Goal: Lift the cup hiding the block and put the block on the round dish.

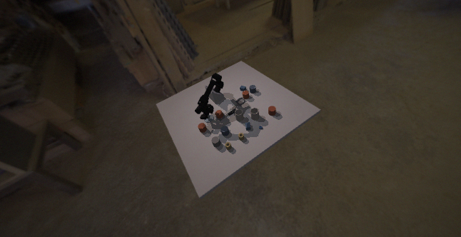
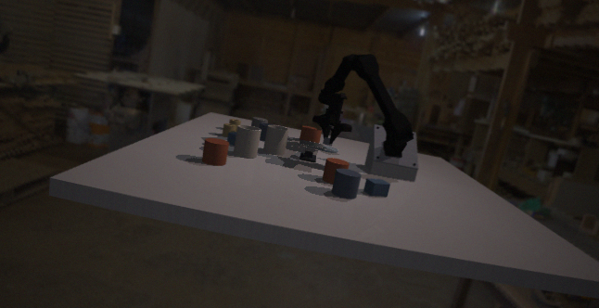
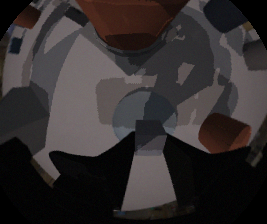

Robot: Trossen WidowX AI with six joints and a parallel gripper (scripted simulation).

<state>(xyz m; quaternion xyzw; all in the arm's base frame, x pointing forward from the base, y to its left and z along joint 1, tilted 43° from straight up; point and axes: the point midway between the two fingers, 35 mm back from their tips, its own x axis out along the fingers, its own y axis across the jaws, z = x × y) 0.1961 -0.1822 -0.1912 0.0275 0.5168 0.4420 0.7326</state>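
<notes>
Now: gripper tip 30 mm above the round blue-grey dish. From my gripper tip the other things lie so: dark balance: 230 mm to the left, 110 mm ahead, 10 mm below.
</notes>
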